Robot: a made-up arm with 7 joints.
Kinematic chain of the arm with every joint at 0, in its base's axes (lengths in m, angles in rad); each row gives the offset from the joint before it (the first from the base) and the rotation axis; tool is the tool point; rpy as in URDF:
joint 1: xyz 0.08 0 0.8 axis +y
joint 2: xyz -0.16 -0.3 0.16 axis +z
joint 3: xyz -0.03 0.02 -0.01 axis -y
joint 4: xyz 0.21 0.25 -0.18 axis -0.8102 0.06 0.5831
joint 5: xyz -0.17 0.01 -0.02 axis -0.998 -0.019 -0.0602
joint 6: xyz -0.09 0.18 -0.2 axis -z
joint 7: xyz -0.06 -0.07 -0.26 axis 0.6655 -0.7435 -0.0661
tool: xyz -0.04 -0.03 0.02 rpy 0 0 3.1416
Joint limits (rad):
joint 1: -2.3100..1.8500
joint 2: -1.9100..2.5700
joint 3: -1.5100..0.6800
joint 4: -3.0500..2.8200
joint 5: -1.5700..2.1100
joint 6: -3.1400..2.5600
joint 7: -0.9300..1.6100
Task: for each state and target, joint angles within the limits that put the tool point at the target. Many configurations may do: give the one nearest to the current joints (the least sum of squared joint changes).
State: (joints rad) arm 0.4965 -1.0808 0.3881 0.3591 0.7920 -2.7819 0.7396
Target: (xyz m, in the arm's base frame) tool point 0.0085 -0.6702 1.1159
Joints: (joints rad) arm 0.7137 -1.1061 0.6022 0.6726 1.5167 -2.5229 0.7124
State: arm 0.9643 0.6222 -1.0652 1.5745 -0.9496 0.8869 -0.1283
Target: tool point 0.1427 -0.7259 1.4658
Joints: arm 1.1603 1.0005 -1.2169 1.1701 -0.8665 1.0115 0.0212
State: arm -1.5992 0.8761 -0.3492 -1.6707 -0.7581 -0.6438 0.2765
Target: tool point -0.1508 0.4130 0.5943
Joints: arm -1.5641 0.7439 -0.3706 -1.8462 -0.8909 -0.6818 0.2590
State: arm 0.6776 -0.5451 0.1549 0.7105 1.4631 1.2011 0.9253
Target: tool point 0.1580 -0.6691 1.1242
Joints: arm 0.8303 -0.4765 0.2097 1.0574 1.6048 1.2244 0.9644
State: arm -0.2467 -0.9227 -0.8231 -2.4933 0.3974 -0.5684 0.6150
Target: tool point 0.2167 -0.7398 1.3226
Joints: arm -0.7278 -1.3464 -0.1447 -2.7626 0.1577 -0.3761 0.6876
